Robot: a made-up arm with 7 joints. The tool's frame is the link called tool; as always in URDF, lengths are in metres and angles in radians. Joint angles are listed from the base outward. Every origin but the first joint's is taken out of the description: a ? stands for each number. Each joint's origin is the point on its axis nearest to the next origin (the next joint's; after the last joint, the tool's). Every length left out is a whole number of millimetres.
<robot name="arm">
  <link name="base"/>
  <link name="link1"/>
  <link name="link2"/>
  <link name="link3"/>
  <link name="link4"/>
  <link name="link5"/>
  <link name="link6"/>
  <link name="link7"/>
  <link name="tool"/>
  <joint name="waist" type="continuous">
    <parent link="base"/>
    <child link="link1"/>
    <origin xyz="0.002 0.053 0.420" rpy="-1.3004 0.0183 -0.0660"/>
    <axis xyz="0 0 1"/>
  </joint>
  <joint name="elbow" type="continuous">
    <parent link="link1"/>
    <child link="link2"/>
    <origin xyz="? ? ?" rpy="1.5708 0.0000 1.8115"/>
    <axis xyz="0 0 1"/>
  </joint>
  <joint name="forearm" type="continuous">
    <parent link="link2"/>
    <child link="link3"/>
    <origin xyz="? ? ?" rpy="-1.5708 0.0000 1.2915"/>
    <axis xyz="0 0 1"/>
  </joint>
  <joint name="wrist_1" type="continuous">
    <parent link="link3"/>
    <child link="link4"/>
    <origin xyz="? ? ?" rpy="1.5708 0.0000 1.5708"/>
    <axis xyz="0 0 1"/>
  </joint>
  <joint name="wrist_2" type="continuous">
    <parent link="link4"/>
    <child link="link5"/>
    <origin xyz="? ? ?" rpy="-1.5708 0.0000 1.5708"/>
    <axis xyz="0 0 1"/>
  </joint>
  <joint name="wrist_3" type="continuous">
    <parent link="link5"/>
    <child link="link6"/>
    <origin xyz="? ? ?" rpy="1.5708 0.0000 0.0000"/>
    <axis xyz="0 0 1"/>
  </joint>
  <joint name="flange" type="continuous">
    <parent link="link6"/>
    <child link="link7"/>
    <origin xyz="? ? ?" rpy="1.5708 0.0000 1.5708"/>
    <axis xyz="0 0 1"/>
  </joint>
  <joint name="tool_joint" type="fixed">
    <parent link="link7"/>
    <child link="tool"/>
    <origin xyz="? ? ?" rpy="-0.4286 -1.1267 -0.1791"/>
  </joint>
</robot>
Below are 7 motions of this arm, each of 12 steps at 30 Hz.
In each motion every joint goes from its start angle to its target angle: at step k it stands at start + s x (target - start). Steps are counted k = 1, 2, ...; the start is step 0. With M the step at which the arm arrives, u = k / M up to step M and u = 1 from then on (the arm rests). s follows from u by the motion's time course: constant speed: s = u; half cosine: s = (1 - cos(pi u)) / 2; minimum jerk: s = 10 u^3 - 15 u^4 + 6 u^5.
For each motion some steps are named. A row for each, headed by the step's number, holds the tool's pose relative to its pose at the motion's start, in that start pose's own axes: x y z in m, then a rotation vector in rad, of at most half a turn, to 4 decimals.
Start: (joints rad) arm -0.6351 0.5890 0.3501 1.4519 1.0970 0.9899 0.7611
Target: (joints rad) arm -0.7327 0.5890 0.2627 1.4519 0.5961 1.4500 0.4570
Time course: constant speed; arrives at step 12
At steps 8, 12:
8: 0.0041 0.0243 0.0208 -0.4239 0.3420 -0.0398
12: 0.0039 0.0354 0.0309 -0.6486 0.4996 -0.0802

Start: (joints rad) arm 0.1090 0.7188 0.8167 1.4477 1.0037 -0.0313 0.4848
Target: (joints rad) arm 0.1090 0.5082 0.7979 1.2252 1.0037 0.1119 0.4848
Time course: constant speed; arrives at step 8
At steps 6, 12:
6: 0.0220 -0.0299 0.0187 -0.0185 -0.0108 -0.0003
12: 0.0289 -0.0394 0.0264 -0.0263 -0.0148 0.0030

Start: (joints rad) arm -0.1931 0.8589 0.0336 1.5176 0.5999 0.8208 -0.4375
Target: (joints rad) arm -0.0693 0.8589 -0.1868 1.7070 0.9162 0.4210 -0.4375
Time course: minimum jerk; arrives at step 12
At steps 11, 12:
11: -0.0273 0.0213 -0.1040 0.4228 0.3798 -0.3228
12: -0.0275 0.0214 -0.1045 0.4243 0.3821 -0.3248

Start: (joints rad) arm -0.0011 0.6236 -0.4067 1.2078 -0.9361 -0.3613 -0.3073
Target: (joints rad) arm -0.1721 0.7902 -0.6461 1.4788 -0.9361 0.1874 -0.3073
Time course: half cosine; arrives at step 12
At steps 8, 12:
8: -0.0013 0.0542 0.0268 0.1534 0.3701 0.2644
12: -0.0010 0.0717 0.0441 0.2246 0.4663 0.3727

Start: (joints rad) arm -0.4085 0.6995 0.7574 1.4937 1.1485 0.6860 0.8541
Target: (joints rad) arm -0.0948 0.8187 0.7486 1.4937 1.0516 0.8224 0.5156
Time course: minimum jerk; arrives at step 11
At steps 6, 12:
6: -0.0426 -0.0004 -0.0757 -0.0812 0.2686 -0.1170
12: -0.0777 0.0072 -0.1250 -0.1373 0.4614 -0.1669

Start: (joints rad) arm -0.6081 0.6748 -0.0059 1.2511 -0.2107 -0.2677 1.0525
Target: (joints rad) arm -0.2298 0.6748 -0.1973 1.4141 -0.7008 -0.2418 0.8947
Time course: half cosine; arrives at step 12
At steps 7, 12:
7: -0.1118 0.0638 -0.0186 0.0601 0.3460 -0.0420
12: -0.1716 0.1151 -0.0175 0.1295 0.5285 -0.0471

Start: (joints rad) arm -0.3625 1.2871 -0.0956 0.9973 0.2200 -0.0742 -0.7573
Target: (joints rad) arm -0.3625 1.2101 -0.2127 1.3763 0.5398 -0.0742 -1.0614
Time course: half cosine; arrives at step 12
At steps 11, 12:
11: -0.0653 -0.0148 -0.1107 -0.5450 0.4943 0.0495
12: -0.0667 -0.0155 -0.1124 -0.5551 0.5026 0.0507

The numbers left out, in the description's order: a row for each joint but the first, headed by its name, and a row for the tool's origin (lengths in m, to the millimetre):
elbow: -0.022 0.045 0.000
forearm: 0.123 -0.058 0.000
wrist_1: -0.030 -0.027 0.000
wrist_2: -0.225 -0.002 0.000
wrist_3: 0.013 0.042 0.000
flange: 0.036 0.071 0.000
tool: -0.030 0.015 0.000

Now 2 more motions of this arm.
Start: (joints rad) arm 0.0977 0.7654 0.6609 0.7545 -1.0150 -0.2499 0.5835
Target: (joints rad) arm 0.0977 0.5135 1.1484 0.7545 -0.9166 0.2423 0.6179
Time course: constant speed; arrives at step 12
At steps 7, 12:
7: 0.0124 0.0501 -0.0016 0.1493 0.1940 0.2698
12: 0.0108 0.0943 0.0042 0.2393 0.3389 0.4722

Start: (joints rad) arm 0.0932 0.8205 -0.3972 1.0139 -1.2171 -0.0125 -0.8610
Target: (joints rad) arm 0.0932 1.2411 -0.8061 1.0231 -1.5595 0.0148 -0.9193
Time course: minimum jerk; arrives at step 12
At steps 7, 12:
7: -0.0037 0.0018 0.0784 0.1356 0.1033 0.0333
12: -0.0050 -0.0052 0.1264 0.2230 0.1442 0.0614

